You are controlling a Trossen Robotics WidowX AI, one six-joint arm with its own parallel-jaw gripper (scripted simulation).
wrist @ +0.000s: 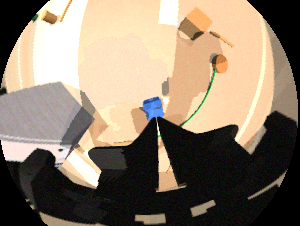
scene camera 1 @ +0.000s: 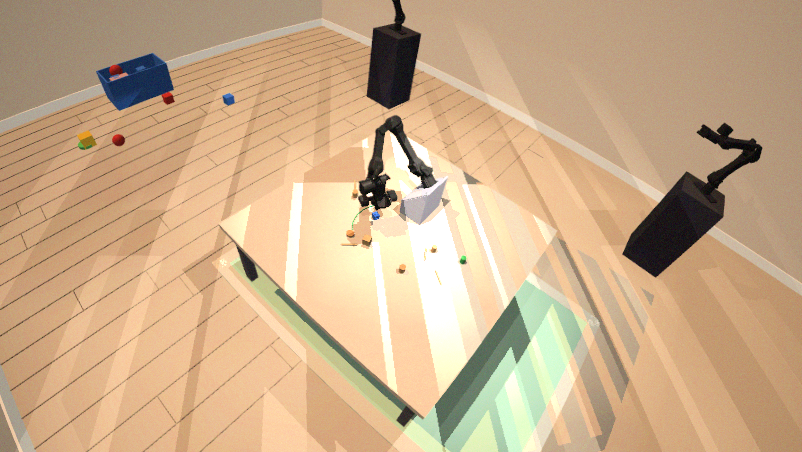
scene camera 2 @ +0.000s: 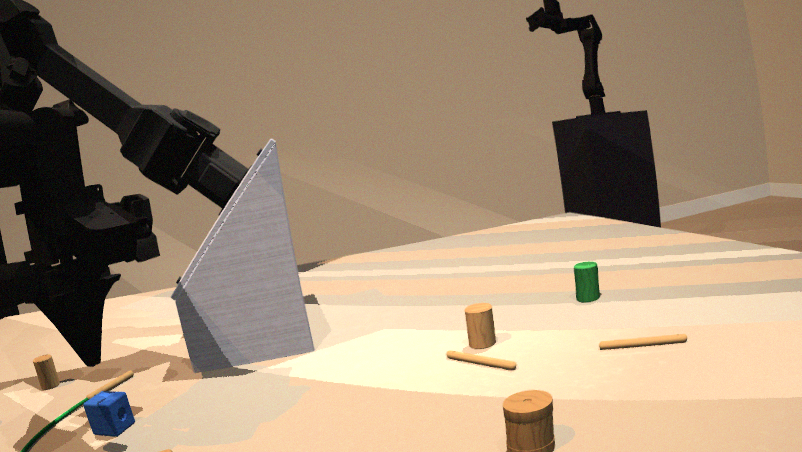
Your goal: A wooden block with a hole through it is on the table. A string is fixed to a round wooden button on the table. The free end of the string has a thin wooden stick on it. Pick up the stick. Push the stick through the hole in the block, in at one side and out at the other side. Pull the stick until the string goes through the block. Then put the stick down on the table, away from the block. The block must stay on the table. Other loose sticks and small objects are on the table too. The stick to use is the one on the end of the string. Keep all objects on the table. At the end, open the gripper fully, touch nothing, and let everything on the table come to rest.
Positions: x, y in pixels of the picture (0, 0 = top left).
Scene:
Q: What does my gripper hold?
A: Nothing.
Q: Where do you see a green peg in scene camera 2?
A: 586, 275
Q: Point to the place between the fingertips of my gripper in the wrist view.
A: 156, 119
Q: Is my gripper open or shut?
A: Shut.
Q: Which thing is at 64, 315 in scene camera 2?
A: My gripper.

